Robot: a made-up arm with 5 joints. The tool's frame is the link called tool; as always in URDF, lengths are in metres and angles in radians.
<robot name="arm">
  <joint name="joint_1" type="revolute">
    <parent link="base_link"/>
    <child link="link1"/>
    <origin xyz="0.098 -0.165 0.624" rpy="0 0 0"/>
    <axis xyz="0 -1 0"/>
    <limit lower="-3.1" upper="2.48" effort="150" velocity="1.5"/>
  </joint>
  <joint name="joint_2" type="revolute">
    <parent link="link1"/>
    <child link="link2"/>
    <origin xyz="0.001 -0.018 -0.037" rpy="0 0 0"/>
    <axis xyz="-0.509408 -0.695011 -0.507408"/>
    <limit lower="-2.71" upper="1.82" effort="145" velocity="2.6"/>
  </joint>
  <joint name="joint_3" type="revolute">
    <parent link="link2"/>
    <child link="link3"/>
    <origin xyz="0.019 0.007 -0.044" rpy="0 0 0"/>
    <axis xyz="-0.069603 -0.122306 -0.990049"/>
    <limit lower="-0.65" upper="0.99" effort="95" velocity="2.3"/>
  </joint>
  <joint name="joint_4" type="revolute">
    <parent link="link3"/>
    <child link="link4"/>
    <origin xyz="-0.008 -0.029 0.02" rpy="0 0 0"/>
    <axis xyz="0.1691 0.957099 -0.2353"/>
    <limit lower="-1.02" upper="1.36" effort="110" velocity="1.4"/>
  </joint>
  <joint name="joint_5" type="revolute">
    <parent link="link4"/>
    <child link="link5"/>
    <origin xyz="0.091 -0.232 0.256" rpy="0 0 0"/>
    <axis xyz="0 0 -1"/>
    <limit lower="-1.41" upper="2.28" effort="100" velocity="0.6"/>
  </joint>
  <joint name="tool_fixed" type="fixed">
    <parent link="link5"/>
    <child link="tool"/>
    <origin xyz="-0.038 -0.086 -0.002" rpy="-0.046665 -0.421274 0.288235"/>
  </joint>
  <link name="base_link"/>
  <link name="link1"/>
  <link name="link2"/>
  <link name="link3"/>
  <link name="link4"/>
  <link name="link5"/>
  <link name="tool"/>
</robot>
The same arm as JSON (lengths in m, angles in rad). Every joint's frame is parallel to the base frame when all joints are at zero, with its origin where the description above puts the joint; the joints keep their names.
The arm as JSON. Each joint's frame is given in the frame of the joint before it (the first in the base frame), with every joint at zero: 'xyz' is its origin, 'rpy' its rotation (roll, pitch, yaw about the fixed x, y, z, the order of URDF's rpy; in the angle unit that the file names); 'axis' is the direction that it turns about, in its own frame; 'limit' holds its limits. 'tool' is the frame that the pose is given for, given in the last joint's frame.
{
  "units": {
    "length": "m",
    "angle": "rad"
  },
  "joints": [
    {
      "name": "joint_1",
      "type": "revolute",
      "origin": {
        "xyz": [
          0.098,
          -0.165,
          0.624
        ],
        "rpy": [
          0.0,
          0.0,
          0.0
        ]
      },
      "axis": [
        0.0,
        -1.0,
        0.0
      ],
      "limit": {
        "lower": -3.1,
        "upper": 2.48
      }
    },
    {
      "name": "joint_2",
      "type": "revolute",
      "origin": {
        "xyz": [
          0.001,
          -0.018,
          -0.037
        ],
        "rpy": [
          0.0,
          0.0,
          0.0
        ]
      },
      "axis": [
        -0.509408,
        -0.695011,
        -0.507408
      ],
      "limit": {
        "lower": -2.71,
        "upper": 1.82
      }
    },
    {
      "name": "joint_3",
      "type": "revolute",
      "origin": {
        "xyz": [
          0.019,
          0.007,
          -0.044
        ],
        "rpy": [
          0.0,
          0.0,
          0.0
        ]
      },
      "axis": [
        -0.069603,
        -0.122306,
        -0.990049
      ],
      "limit": {
        "lower": -0.65,
        "upper": 0.99
      }
    },
    {
      "name": "joint_4",
      "type": "revolute",
      "origin": {
        "xyz": [
          -0.008,
          -0.029,
          0.02
        ],
        "rpy": [
          0.0,
          0.0,
          0.0
        ]
      },
      "axis": [
        0.1691,
        0.957099,
        -0.2353
      ],
      "limit": {
        "lower": -1.02,
        "upper": 1.36
      }
    },
    {
      "name": "joint_5",
      "type": "revolute",
      "origin": {
        "xyz": [
          0.091,
          -0.232,
          0.256
        ],
        "rpy": [
          0.0,
          0.0,
          0.0
        ]
      },
      "axis": [
        0.0,
        0.0,
        -1.0
      ],
      "limit": {
        "lower": -1.41,
        "upper": 2.28
      }
    }
  ],
  "tool": {
    "origin": {
      "xyz": [
        -0.038,
        -0.086,
        -0.002
      ],
      "rpy": [
        -0.0467,
        -0.4213,
        0.2882
      ]
    }
  }
}

